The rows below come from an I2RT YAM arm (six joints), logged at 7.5 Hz.
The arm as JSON. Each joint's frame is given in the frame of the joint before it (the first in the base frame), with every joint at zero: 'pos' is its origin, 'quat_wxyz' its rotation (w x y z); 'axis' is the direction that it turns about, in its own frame. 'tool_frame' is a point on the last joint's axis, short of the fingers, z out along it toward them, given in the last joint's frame.
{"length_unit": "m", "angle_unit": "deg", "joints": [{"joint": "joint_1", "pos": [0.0, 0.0, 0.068], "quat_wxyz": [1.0, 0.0, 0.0, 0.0], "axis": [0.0, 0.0, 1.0]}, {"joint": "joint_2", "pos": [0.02, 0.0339, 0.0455], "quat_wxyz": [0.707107, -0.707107, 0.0, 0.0], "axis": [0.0, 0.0, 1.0]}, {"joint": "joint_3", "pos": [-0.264, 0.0, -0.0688], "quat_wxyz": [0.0, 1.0, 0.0, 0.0], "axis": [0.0, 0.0, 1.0]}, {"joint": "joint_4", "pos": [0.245, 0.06, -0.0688], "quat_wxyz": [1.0, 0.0, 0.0, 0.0], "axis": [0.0, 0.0, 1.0]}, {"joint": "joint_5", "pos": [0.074, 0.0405, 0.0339], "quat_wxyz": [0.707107, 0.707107, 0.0, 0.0], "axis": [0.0, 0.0, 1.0]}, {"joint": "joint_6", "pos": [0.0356, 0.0, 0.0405], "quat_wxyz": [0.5, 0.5, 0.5, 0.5], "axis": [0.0, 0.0, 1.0]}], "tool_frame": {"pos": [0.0, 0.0, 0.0], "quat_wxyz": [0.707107, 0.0, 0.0, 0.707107]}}
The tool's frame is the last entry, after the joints.
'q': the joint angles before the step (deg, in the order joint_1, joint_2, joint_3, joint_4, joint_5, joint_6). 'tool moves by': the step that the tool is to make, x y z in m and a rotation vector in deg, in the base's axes. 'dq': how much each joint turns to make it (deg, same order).
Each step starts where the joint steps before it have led.
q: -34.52 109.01 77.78 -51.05 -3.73 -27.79
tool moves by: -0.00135 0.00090 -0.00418 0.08 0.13 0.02
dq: 0.00 0.00 -0.99 0.83 0.00 -0.02
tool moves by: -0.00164 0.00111 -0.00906 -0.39 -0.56 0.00
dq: 0.00 0.00 -2.22 2.91 0.00 0.00
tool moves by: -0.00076 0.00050 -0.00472 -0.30 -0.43 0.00
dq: 0.00 0.00 -1.19 1.71 0.00 0.00
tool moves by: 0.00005 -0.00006 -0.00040 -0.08 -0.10 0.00
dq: 0.00 0.00 -0.10 0.23 0.01 0.00
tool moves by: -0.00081 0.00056 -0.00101 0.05 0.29 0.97
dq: 0.00 0.00 -0.22 -0.11 -0.03 -0.98
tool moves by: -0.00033 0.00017 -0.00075 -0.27 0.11 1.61
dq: 0.00 0.00 -0.18 0.13 0.04 -1.64
